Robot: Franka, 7 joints.
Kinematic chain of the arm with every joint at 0, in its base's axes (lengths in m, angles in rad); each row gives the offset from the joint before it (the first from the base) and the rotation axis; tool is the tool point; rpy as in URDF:
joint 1: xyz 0 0 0.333 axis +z
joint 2: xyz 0 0 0 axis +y
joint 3: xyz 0 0 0.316 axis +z
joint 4: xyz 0.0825 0 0 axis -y
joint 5: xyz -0.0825 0 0.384 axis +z
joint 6: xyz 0 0 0 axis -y
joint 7: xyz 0.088 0 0 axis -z
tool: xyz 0 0 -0.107 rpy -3.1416 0 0
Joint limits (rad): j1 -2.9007..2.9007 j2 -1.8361..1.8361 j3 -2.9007..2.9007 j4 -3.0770..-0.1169 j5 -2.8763..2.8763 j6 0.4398..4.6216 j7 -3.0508..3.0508
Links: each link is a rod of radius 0.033 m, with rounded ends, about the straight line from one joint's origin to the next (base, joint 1, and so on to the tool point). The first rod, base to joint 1, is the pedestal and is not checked.
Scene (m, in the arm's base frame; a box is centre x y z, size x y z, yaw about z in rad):
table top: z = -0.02
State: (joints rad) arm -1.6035 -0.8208 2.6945 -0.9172 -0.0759 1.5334 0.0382
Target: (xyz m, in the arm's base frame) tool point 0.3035 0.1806 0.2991
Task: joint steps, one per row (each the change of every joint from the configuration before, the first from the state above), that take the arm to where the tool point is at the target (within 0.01 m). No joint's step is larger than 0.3 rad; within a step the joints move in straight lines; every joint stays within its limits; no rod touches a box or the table.
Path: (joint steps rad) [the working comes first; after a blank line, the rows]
Joints at the target: -1.7711 -0.3466 2.3513 -2.2091 -0.1247 0.8167 0.0382
Straight joint move there: clear.

1: -0.0335 0.0948 -0.0686 -0.2584 -0.0098 -0.1433 0.0000
2: -0.0335 0.0949 -0.0687 -0.2583 -0.0097 -0.1434 0.0000
3: -0.0335 0.0948 -0.0686 -0.2584 -0.0098 -0.1433 0.0000
4: -0.0335 0.0949 -0.0686 -0.2584 -0.0098 -0.1434 0.0000
5: -0.0336 0.0948 -0.0687 -0.2584 -0.0097 -0.1433 0.0000

